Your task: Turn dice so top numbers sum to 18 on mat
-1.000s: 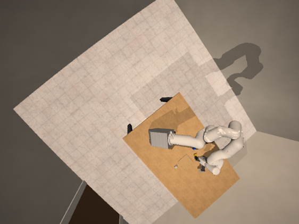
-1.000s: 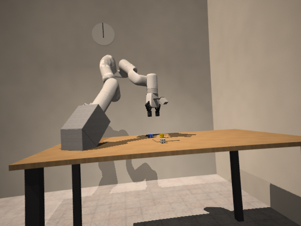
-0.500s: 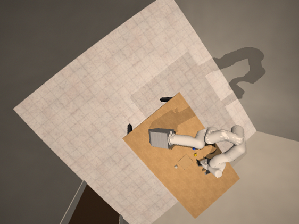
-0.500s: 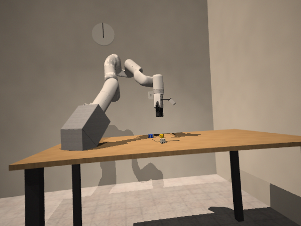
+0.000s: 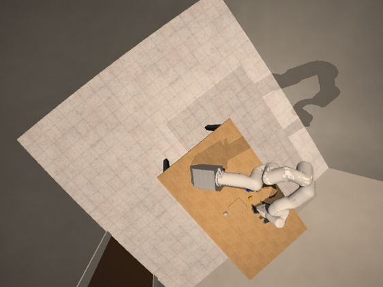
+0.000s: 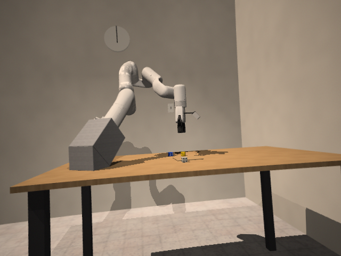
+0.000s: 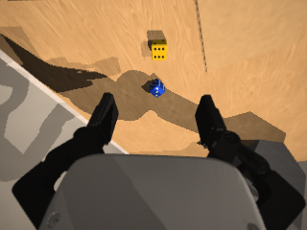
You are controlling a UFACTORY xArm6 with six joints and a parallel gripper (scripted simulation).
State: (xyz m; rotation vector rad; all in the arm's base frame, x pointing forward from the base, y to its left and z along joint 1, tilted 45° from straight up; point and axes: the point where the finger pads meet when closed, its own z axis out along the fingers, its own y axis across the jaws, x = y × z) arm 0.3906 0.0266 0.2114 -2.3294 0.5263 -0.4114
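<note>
The yellow die lies 140 mm below my hand. Round my hand: white die: 20 mm behind, 270 mm to the right, 140 mm below; blue die: 80 mm behind, 20 mm to the left, 140 mm below; tan mat: 10 mm ahead, 140 mm to the right, 150 mm below.
</note>
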